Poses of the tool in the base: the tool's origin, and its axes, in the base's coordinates. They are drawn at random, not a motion.
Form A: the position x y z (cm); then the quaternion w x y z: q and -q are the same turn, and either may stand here.
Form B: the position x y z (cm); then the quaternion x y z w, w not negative. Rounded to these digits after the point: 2 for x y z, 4 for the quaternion.
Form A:
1: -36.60 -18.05 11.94 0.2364 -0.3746 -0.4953 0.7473
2: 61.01 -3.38 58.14 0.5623 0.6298 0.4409 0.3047
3: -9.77 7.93 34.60 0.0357 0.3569 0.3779 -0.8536
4: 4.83 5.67 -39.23 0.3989 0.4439 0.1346 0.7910
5: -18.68 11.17 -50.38 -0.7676 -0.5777 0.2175 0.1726
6: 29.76 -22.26 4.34 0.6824 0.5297 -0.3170 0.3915
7: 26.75 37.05 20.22 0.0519 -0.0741 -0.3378 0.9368
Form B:
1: -36.60 -18.05 11.94 -0.3746 -0.4953 0.7473 0.2364
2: 61.01 -3.38 58.14 0.6298 0.4409 0.3047 0.5623
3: -9.77 7.93 34.60 0.3569 0.3779 -0.8536 0.0357
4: 4.83 5.67 -39.23 0.4439 0.1346 0.7910 0.3989
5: -18.68 11.17 -50.38 0.5777 -0.2175 -0.1726 0.7676
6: 29.76 -22.26 4.34 0.5297 -0.3170 0.3915 0.6824
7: 26.75 37.05 20.22 -0.0741 -0.3378 0.9368 0.0519
